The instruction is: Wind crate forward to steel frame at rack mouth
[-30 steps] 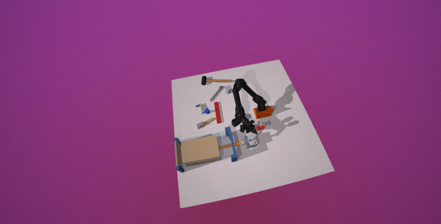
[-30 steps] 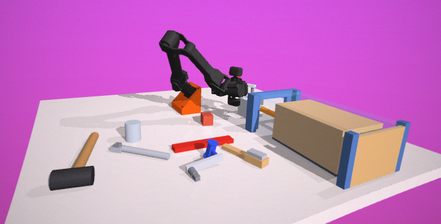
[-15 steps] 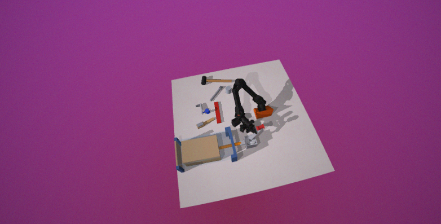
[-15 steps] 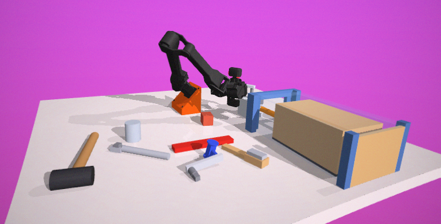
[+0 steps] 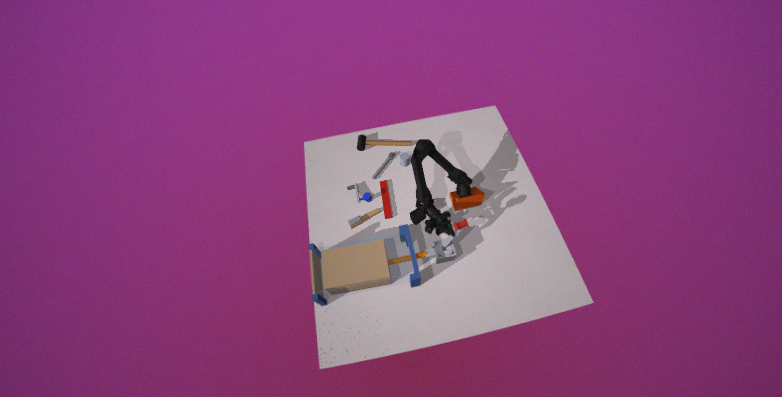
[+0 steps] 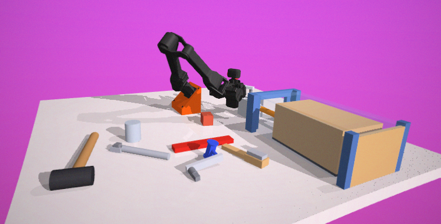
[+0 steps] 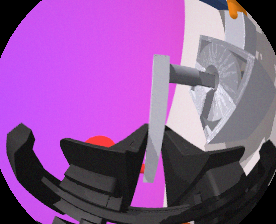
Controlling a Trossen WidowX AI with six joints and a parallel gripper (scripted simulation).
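Now: the red knob 40 mm behind my gripper tip, 40 mm above it and 30 mm to the right of it. Round my gripper tip: red-knobbed crank: 10 mm to the right, 10 mm above; rack: 450 mm ahead, 60 mm below, 20 mm to the left; grey winch: 110 mm below, 30 mm ahead, 20 mm to the left.
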